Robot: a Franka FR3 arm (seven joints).
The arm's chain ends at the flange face. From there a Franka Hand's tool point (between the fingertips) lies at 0.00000 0.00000 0.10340 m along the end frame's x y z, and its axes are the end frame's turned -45 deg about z.
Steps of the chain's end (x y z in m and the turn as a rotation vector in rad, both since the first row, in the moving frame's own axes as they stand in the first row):
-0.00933, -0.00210, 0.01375, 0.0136, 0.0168, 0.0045
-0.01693, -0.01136, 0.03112, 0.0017, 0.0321, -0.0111
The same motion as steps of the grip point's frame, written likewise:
-0.00289, -0.00784, 0.01373, -0.0023, 0.0215, 0.0045
-0.00146, -0.01780, 0.03107, -0.0215, 0.0239, -0.0111

